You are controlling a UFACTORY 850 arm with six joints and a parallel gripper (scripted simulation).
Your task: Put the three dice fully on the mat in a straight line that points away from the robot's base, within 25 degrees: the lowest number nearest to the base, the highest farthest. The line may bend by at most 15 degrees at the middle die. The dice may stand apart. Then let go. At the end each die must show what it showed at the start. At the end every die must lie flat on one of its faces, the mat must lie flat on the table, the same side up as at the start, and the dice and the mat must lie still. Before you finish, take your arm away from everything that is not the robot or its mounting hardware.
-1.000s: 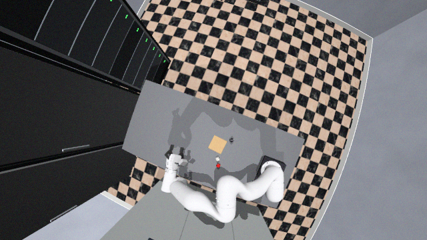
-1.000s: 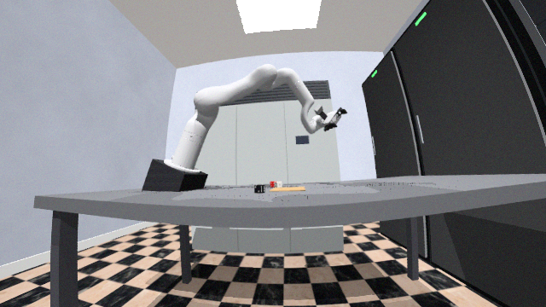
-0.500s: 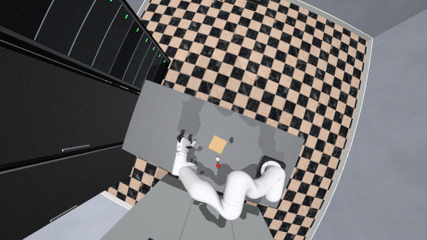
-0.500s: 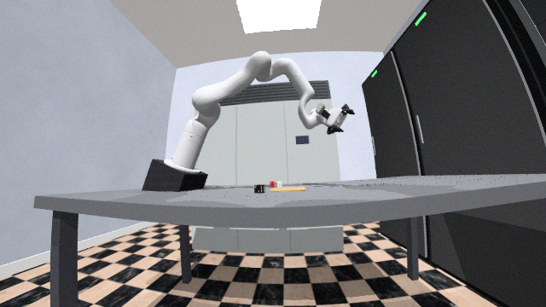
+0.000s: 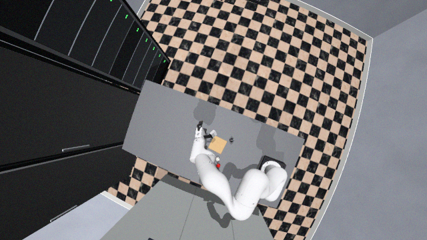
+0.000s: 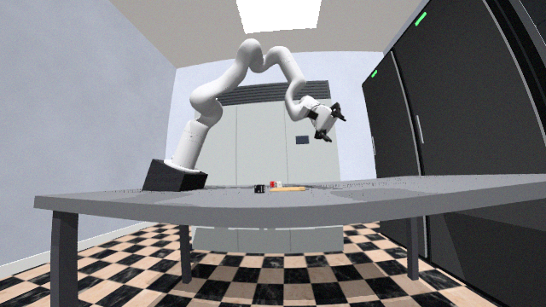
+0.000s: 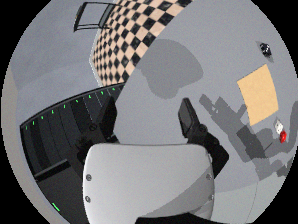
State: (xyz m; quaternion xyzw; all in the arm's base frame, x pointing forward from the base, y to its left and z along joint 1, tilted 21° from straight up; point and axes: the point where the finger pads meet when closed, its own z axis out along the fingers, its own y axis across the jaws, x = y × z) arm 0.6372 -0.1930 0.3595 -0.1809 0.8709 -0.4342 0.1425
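My gripper is now 290 mm past the black die, 200 mm above it and 50 mm to the right of it. Also, from my hand: tan mat: 220 mm below, 170 mm behind, 140 mm to the left; then red die: 330 mm to the left, 250 mm behind, 200 mm below; then white die: 270 mm to the left, 220 mm behind, 200 mm below.
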